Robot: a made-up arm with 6 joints.
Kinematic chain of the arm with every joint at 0, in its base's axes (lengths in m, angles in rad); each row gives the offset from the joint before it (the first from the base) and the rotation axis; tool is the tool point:
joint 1: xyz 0 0 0.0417 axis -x
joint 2: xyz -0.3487 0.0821 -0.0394 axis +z
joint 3: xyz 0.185 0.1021 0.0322 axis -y
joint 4: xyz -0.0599 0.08 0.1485 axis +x
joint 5: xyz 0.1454 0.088 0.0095 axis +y
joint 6: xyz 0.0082 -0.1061 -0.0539 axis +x
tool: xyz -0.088 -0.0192 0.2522
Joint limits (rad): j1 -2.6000..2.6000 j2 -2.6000..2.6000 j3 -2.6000..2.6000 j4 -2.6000..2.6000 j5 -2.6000..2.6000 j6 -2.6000..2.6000
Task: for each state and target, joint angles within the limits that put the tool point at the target. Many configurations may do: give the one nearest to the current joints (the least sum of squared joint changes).
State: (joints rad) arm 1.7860 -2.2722 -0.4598 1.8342 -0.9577 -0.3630
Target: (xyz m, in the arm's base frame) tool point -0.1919 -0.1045 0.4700
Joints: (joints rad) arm 0.9290 -1.7217 -1.1041 1.5215 -1.2844 -0.9686
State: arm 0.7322 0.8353 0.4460 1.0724 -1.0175 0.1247
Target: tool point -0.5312 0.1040 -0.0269
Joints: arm 0.8069 1.2575 0.7406 1.0517 -1.2110 -0.2056
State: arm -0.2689 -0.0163 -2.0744 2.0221 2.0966 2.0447
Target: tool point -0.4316 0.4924 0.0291
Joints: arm -0.2757 0.4986 -1.8424 2.6000 2.4738 1.2469
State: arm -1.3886 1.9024 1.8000 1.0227 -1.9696 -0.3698
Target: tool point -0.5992 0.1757 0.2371
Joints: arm -1.3213 1.5577 1.8907 0.8950 -1.7409 -0.0850
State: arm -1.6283 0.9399 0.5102 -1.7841 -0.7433 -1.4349
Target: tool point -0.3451 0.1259 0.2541
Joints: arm -1.1447 1.0259 0.4801 -2.1776 -0.9962 -0.9578
